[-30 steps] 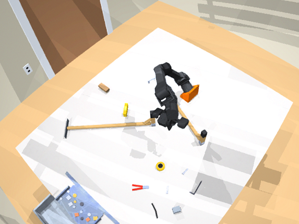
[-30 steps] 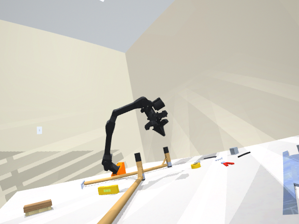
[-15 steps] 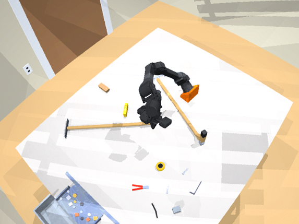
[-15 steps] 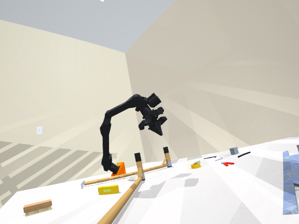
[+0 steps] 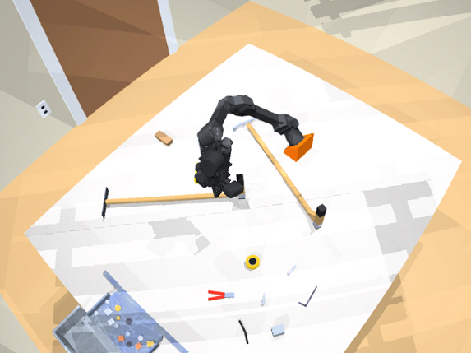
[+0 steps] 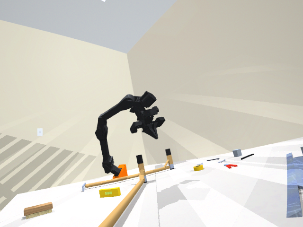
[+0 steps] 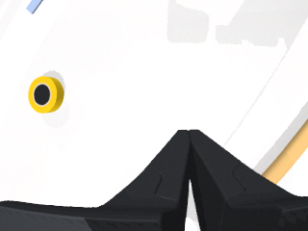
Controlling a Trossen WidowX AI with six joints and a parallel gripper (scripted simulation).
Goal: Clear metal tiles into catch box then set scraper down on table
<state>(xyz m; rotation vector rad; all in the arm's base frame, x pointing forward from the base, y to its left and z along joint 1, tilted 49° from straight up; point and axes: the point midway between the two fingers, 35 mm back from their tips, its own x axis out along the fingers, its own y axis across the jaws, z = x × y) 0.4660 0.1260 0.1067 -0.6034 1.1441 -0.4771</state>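
My gripper tip is 6 cm short of the long scraper, 22 cm to the left of it and 14 cm above it. Also, from my gripper tip: wooden brush block 12 cm behind, 49 cm to the right, 19 cm below; then yellow tape roll 4 cm ahead, 20 cm to the left, 19 cm below; then yellow level 9 cm behind, 24 cm to the right, 18 cm below.
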